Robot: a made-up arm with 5 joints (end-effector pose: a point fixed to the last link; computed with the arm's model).
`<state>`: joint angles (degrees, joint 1 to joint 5).
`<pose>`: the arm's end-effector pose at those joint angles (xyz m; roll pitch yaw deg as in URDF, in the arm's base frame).
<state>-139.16 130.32 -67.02 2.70 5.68</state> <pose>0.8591 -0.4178 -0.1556 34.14 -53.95 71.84</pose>
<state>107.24 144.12 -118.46 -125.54 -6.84</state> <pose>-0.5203 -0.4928 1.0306 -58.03 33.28 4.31</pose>
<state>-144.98 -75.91 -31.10 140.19 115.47</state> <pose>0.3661 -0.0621 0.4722 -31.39 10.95 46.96</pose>
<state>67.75 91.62 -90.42 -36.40 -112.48</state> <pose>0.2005 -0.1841 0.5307 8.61 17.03 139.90</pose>
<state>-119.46 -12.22 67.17 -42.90 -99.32</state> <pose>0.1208 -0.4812 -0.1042 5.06 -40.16 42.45</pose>
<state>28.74 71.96 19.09 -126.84 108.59</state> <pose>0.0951 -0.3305 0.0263 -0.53 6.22 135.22</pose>
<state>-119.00 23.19 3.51 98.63 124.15</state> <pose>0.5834 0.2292 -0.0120 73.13 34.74 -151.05</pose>
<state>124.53 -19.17 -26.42 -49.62 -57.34</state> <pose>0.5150 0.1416 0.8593 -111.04 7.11 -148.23</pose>
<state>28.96 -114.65 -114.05 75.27 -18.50</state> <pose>-0.8677 -0.2130 -0.1605 -154.67 6.78 100.67</pose>
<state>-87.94 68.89 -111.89 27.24 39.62</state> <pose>-0.4218 0.0195 -0.1908 38.27 20.67 -50.71</pose>
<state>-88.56 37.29 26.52 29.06 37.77</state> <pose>0.4511 -0.5420 -0.3719 -171.93 -52.90 178.46</pose>
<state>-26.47 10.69 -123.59 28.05 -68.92</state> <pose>-0.0854 0.5834 -0.4385 85.19 -4.24 -125.72</pose>
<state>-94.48 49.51 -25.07 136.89 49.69</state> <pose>0.6882 0.0182 -0.1200 98.63 45.42 -152.98</pose>
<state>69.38 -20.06 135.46 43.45 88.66</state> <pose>0.0386 -0.1134 -0.1701 13.53 -40.56 70.07</pose>
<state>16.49 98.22 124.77 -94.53 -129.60</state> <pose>-0.1538 -0.6240 -0.5940 111.62 -3.57 86.24</pose>
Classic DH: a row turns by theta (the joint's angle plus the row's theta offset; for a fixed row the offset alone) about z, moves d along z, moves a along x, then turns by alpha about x. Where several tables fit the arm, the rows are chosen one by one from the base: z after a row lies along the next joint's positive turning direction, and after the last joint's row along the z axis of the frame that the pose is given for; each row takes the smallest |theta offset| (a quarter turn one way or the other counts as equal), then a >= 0, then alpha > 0; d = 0 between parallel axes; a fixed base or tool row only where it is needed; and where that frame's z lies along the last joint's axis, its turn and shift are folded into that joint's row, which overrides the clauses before.
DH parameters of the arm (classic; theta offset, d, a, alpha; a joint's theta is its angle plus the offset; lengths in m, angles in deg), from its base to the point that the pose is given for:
base (fixed): 0 0.136 0 -90
joint 1: 90 0.048 0.379 90
joint 2: 90 -0.187 0.075 -90
joint 3: 90 0.294 0.092 -90
joint 4: 90 0.17 0.051 90
joint 5: 90 0.396 0.341 -90
tool (fixed): 90 0.073 0 0

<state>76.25 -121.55 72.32 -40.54 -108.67</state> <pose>-0.0727 0.5666 0.3868 -135.85 16.86 -102.93</pose>
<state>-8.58 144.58 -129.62 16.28 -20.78</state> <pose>-0.2953 -0.6071 0.0758 -137.32 47.81 139.06</pose>
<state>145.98 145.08 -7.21 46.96 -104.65</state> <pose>0.1176 0.2583 0.4554 71.43 -9.12 -159.35</pose>
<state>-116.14 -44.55 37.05 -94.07 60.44</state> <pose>-0.1631 0.5077 0.2250 -78.13 -14.42 -48.94</pose>
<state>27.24 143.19 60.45 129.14 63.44</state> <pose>-0.1275 0.2506 -0.1225 4.71 44.60 -177.98</pose>
